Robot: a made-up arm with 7 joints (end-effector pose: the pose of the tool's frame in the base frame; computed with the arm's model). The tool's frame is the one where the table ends. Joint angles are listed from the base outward.
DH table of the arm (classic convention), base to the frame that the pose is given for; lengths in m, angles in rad. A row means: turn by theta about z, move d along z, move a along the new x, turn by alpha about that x. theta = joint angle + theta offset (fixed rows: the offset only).
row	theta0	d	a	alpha
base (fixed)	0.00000	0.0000	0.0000	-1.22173
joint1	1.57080	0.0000	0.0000	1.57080
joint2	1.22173	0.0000	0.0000	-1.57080
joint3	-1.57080	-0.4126	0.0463	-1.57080
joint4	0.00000	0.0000	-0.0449	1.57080
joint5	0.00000	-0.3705	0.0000	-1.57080
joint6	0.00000	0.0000	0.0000	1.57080
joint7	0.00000	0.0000	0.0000	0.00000
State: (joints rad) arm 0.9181 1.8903 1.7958 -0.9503 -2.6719 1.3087 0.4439
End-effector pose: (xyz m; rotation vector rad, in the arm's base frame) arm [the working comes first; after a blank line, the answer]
Working (the frame after each row of the table, in the pose's form):
after base (fixed): 0.0000 0.0000 0.0000 -1.2217 0.0000 0.0000
after joint1: 0.0000 0.0000 0.0000 0.1466 2.4570 0.4332
after joint2: 0.0000 0.0000 0.0000 1.8322 -0.6033 0.4629
after joint3: 0.0199 0.3792 0.1680 0.3198 -0.8735 -0.1236
after joint4: 0.0024 0.4199 0.1608 2.0475 -1.4294 -0.2938
after joint5: 0.1898 0.5524 0.4516 1.2845 1.6494 0.5217
after joint6: 0.1898 0.5524 0.4516 -1.9098 -1.1977 -0.4310

0.1898 0.5524 0.4516 -2.0999 -0.7385 -0.1904
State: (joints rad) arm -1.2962 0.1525 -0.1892 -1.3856 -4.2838 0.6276 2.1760
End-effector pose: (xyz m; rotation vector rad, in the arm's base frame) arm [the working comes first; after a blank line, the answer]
Working (the frame after each row of the table, in the pose's form):
after base (fixed): 0.0000 0.0000 0.0000 -1.2217 0.0000 0.0000
after joint1: 0.0000 0.0000 0.0000 0.3469 0.2718 0.0479
after joint2: 0.0000 0.0000 0.0000 -0.8274 -1.0204 1.0048
after joint3: 0.4002 -0.0613 -0.0920 -1.0697 -0.5440 -1.3116
after joint4: 0.4399 -0.0613 -0.1129 -0.1721 -2.5751 -0.7041
after joint5: 0.5885 -0.2497 0.1694 2.1384 0.9377 0.7316
after joint6: 0.5885 -0.2497 0.1694 -1.9632 -0.8020 -0.4924

0.5885 -0.2497 0.1694 -1.6752 1.4115 0.8065
